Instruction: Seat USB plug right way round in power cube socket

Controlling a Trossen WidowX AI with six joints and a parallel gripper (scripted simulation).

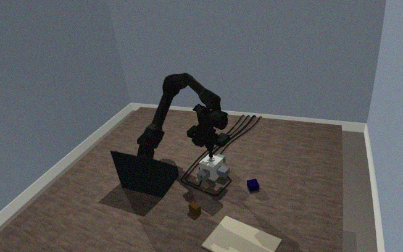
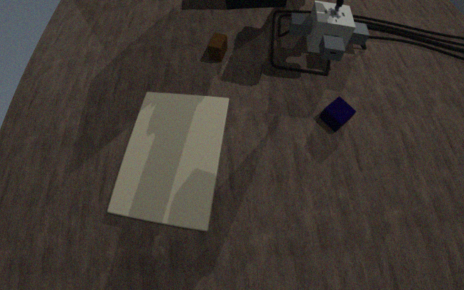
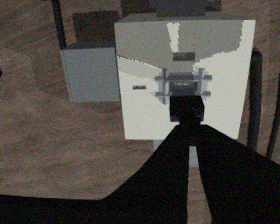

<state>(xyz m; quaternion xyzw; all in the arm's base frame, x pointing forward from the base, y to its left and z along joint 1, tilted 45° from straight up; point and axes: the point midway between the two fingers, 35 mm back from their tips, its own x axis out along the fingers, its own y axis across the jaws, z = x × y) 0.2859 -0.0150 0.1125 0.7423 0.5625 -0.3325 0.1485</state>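
My gripper tip is 2 cm above the black USB plug. The rest, counted from my gripper tip: blue cube 19 cm ahead, 7 cm to the right, 11 cm below; then cream sheet 20 cm ahead, 36 cm to the right, 12 cm below; then brown cube 1 cm behind, 24 cm to the right, 10 cm below.
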